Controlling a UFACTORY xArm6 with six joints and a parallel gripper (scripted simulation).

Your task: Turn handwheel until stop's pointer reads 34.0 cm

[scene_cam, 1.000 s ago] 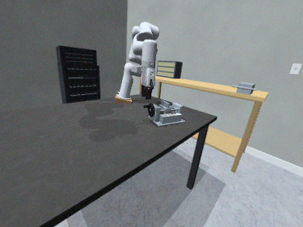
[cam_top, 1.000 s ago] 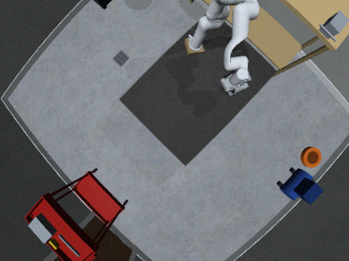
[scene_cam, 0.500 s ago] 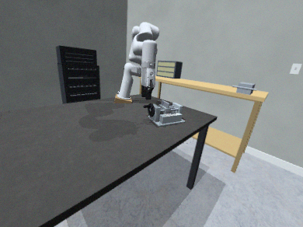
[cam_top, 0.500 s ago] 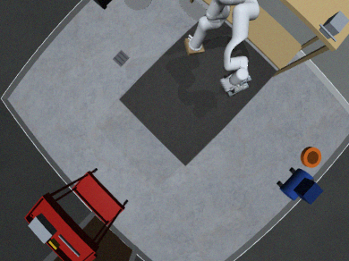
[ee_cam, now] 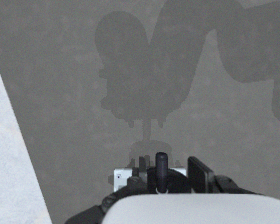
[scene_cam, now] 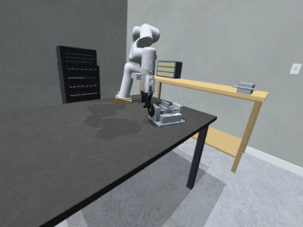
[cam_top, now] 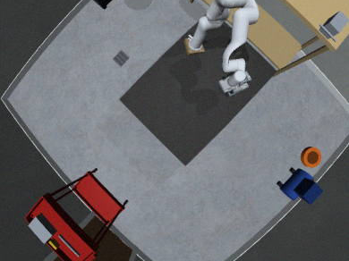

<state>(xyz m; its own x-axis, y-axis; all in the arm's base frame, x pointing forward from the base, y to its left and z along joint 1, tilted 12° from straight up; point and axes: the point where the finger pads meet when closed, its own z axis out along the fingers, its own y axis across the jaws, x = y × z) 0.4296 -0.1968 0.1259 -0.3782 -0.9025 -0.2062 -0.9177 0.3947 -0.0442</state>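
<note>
My gripper is now 1 cm short of the upright knob, 1 cm to the right of it and 4 cm above it. Also, from my hand: handwheel (1 cm ahead, 2 cm to the left, 4 cm below); sliding stop (6 cm ahead, 13 cm to the left, 5 cm below).
</note>
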